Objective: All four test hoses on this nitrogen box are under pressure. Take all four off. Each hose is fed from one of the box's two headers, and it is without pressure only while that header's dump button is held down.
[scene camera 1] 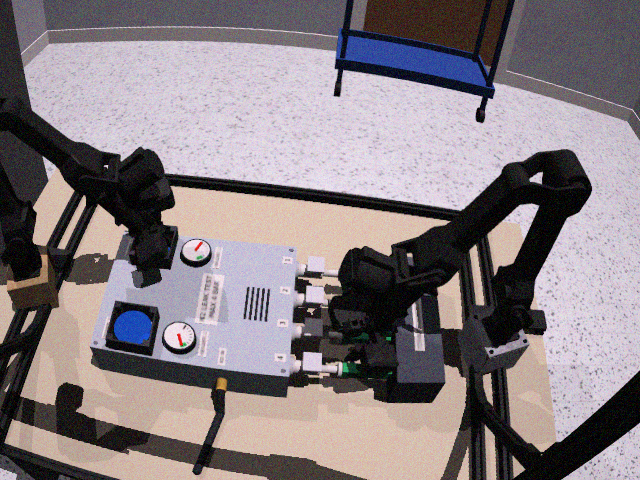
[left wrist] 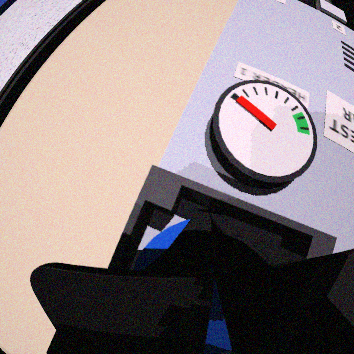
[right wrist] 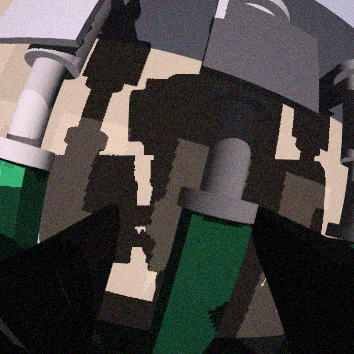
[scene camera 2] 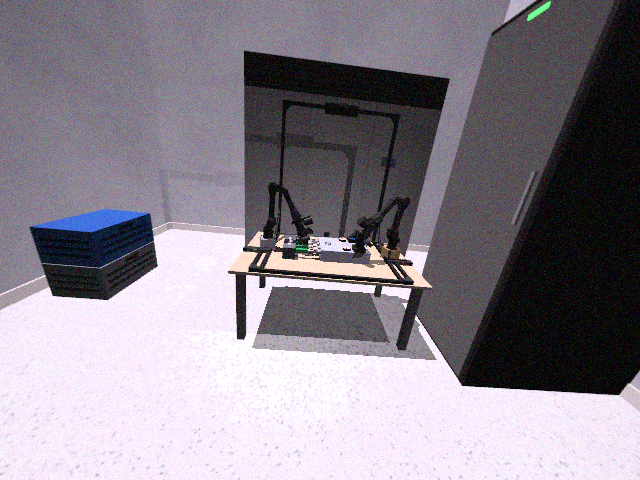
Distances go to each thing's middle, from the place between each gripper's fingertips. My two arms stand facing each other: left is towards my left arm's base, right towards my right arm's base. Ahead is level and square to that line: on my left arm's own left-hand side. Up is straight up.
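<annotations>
Here is the dark block (scene camera 1: 417, 339), 50 mm below my left hand, 460 mm to the right of it and 90 mm behind it.
From my right hand I find the block 10 mm above, and it is also 40 mm ahead of that hand and 120 mm to the right of it.
</annotations>
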